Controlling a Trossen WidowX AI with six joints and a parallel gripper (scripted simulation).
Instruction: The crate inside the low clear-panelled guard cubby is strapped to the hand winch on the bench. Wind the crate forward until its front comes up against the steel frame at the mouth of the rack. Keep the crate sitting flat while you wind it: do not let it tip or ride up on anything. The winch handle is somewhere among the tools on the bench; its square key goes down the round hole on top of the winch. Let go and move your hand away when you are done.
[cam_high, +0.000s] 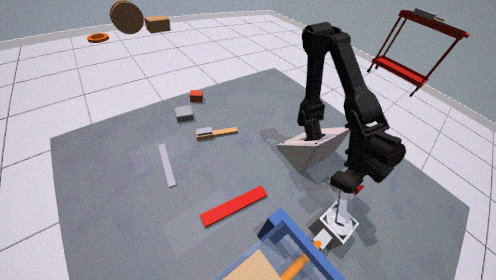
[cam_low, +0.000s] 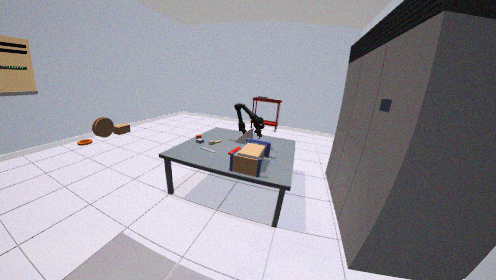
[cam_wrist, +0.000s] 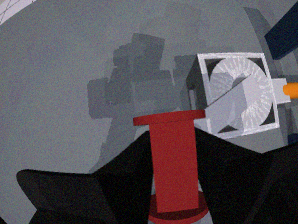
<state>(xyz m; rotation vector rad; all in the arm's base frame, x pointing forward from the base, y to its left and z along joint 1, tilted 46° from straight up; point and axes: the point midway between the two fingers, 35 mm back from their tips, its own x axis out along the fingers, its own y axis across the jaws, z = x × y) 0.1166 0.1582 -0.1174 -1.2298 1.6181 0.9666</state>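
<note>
Now: the blue frame 250 mm ahead of my gripper tip, 10 mm to the left of it and 30 mm below it. Round my gripper tip: red knob: 20 mm to the right; hand winch: 70 mm ahead, 20 mm to the left, 100 mm below; winch handle: 30 mm ahead, 30 mm below.
</note>
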